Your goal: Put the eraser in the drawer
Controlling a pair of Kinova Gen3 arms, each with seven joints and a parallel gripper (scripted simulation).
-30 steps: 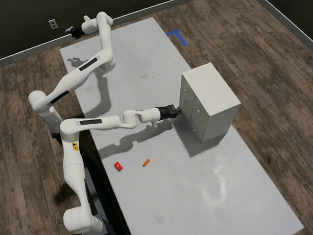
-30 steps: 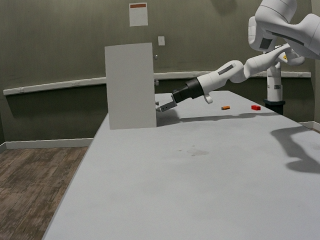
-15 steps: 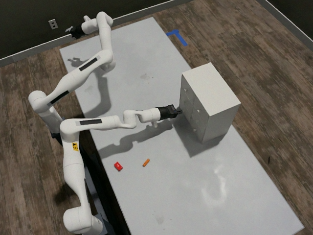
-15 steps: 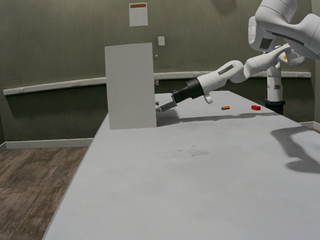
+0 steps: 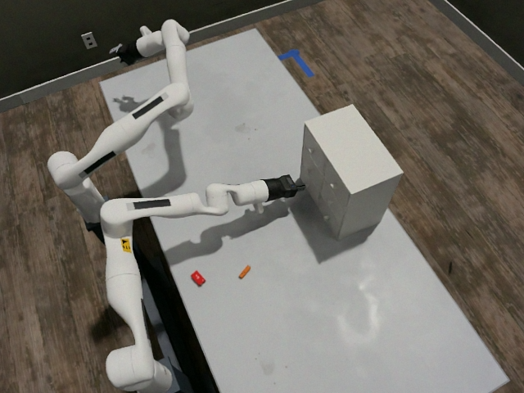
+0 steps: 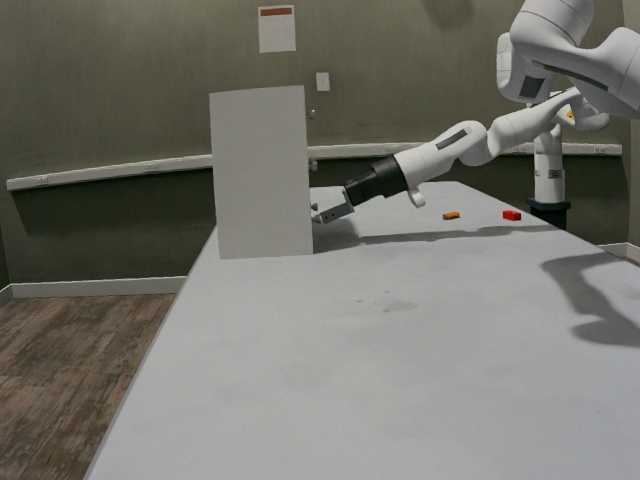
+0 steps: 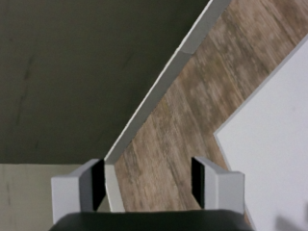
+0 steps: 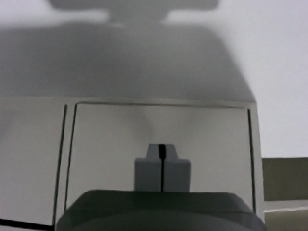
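Observation:
My right hand is 12 cm short of the eraser, 4 cm above it and 2 cm to the left of it. The rest, counted from my right hand: orange battery: 31 cm behind, 18 cm to the right, 5 cm below.

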